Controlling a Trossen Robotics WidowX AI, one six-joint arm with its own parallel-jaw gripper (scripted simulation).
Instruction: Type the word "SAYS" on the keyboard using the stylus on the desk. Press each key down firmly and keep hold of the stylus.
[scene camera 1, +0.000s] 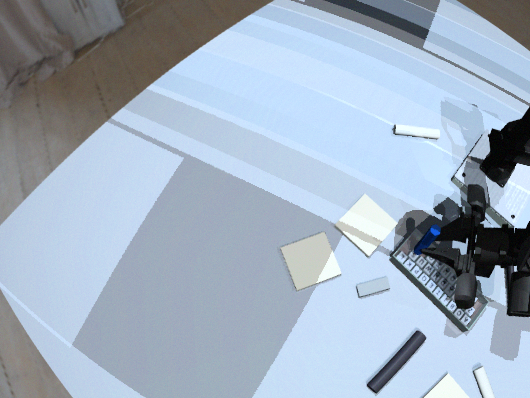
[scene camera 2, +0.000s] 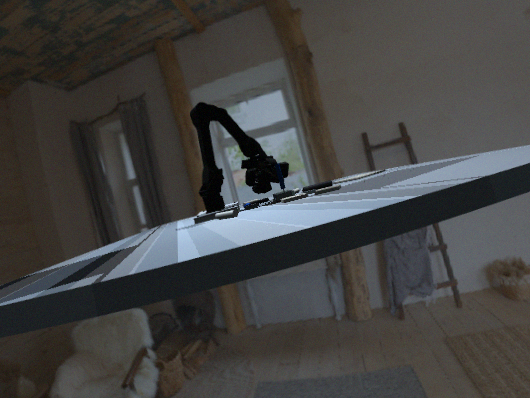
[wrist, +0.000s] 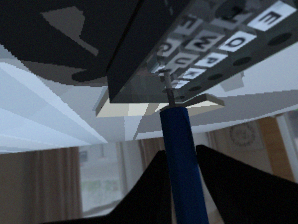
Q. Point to a dark cylinder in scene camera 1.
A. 410, 347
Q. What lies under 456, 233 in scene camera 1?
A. My gripper.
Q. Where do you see my gripper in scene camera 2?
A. At 281, 181
